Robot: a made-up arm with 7 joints.
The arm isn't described. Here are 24 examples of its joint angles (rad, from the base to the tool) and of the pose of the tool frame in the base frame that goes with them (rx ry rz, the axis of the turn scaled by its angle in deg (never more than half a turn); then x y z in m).
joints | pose
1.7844 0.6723 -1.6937 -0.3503 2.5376 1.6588 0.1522 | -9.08 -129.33 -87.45 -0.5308 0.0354 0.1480
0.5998 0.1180 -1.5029 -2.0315 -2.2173 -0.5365 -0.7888 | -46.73 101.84 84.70 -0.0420 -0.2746 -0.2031
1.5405 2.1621 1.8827 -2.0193 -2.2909 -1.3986 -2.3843 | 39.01 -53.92 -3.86 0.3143 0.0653 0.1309
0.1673 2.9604 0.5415 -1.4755 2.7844 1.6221 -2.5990 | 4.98 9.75 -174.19 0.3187 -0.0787 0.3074
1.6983 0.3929 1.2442 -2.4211 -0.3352 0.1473 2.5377 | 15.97 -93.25 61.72 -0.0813 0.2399 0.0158
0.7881 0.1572 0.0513 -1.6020 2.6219 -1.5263 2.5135 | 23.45 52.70 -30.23 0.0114 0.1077 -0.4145
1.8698 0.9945 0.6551 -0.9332 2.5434 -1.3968 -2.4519 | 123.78 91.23 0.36 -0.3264 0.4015 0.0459
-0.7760 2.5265 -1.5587 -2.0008 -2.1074 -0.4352 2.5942 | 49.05 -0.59 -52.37 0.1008 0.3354 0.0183
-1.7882 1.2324 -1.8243 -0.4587 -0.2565 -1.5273 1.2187 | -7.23 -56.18 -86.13 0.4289 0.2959 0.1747
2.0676 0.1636 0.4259 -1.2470 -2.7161 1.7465 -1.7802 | 19.55 -83.99 46.27 -0.4803 0.0526 -0.0174
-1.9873 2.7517 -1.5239 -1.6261 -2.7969 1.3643 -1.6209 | -17.30 -120.31 -53.33 -0.0092 0.3943 0.1561
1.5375 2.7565 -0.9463 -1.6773 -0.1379 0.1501 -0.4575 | -39.20 86.76 -138.96 0.0398 0.4108 -0.0432
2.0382 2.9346 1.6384 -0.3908 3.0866 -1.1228 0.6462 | -26.67 -134.21 109.84 0.4632 0.2616 -0.1450
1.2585 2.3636 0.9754 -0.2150 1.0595 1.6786 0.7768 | 69.21 -9.93 99.08 0.2751 0.4290 0.2150
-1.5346 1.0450 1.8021 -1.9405 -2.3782 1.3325 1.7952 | -42.79 -2.66 -107.23 -0.0378 0.3568 0.0573
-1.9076 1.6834 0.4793 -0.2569 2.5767 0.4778 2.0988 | 142.53 -57.62 22.56 0.0722 0.4776 0.2694
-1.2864 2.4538 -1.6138 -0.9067 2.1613 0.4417 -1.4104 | 70.59 -28.63 -4.43 -0.0423 0.4882 0.1799
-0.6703 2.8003 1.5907 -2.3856 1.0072 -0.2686 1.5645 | -12.76 -67.81 -148.25 -0.1444 -0.1845 0.1182
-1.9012 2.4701 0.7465 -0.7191 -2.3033 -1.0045 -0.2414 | 129.33 21.91 -2.50 -0.3970 0.3358 0.1334
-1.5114 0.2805 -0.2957 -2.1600 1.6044 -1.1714 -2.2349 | -11.66 168.52 -50.15 0.1525 -0.1752 0.2136
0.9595 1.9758 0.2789 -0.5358 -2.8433 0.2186 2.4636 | 92.35 23.93 -81.37 0.1360 0.5180 0.1101
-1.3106 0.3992 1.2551 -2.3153 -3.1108 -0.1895 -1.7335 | 59.94 118.33 -25.16 0.1104 0.2174 0.1363
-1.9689 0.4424 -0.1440 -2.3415 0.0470 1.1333 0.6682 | -45.74 -162.06 -41.08 -0.0032 -0.1184 0.2461
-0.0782 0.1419 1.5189 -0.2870 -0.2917 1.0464 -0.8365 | -28.64 20.85 22.73 0.0471 0.1529 -0.5293
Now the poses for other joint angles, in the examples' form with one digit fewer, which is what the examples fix.
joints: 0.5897 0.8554 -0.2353 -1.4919 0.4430 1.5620 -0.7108
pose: 3.2 50.2 -41.4 0.070 0.237 -0.372
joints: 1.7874 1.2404 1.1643 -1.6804 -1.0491 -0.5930 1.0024
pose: 36.9 -10.9 -71.3 0.024 0.414 0.011
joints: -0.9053 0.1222 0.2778 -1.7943 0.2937 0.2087 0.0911
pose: -28.3 -138.6 5.7 0.384 0.000 0.083
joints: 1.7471 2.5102 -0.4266 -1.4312 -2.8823 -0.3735 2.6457
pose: 3.5 80.4 -126.1 0.037 0.431 -0.148
